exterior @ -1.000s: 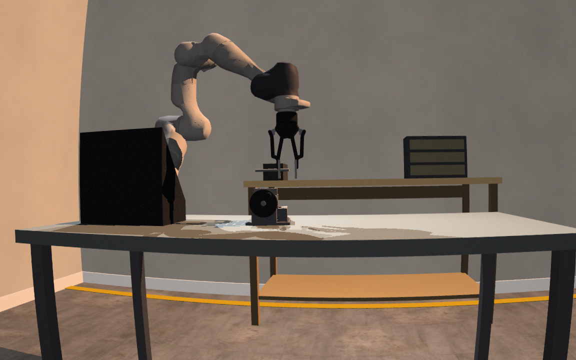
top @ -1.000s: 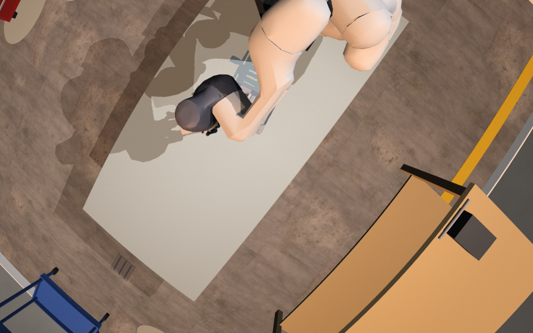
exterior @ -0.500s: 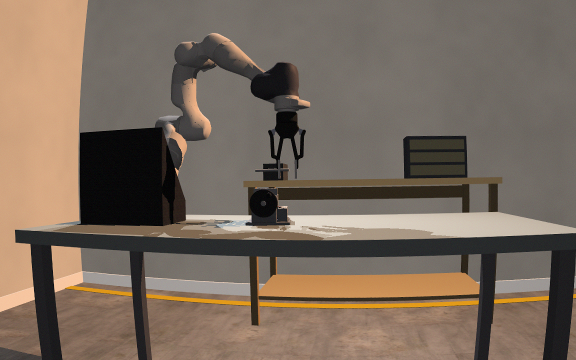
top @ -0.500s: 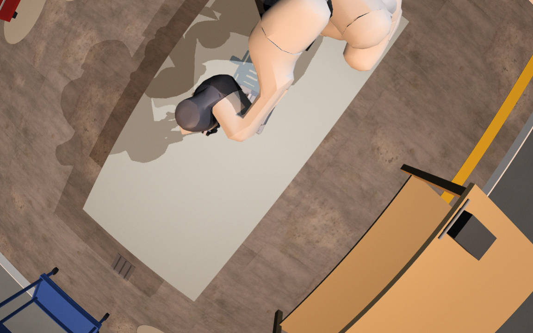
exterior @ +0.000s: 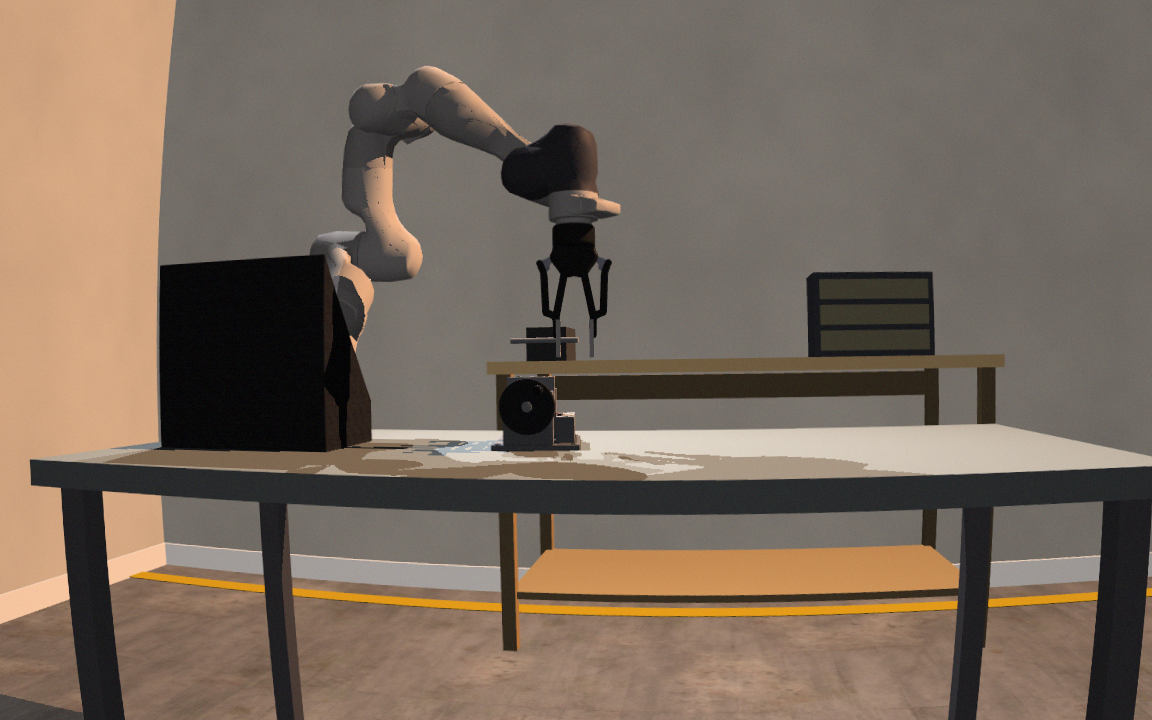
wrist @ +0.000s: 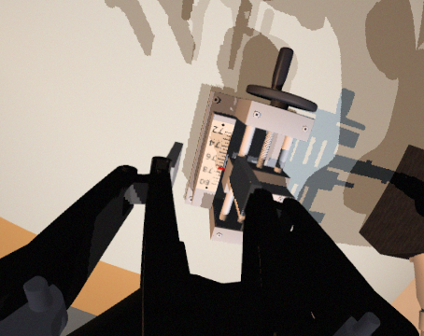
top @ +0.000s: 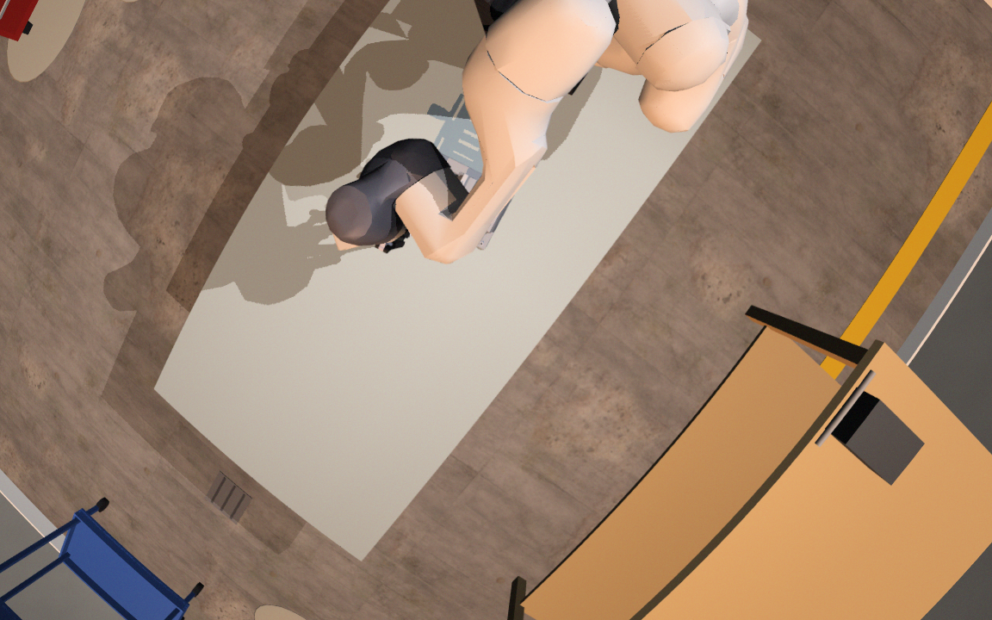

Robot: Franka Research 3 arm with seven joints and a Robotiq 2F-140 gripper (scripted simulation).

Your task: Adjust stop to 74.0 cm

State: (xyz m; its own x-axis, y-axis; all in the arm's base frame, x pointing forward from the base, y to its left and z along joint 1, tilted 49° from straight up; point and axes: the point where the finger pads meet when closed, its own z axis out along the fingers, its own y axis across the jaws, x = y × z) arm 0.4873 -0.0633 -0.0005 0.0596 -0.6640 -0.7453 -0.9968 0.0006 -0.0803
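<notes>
Now: the black handwheel 10 cm to the right of my hand, 9 cm below it and 6 cm behind it.
</notes>
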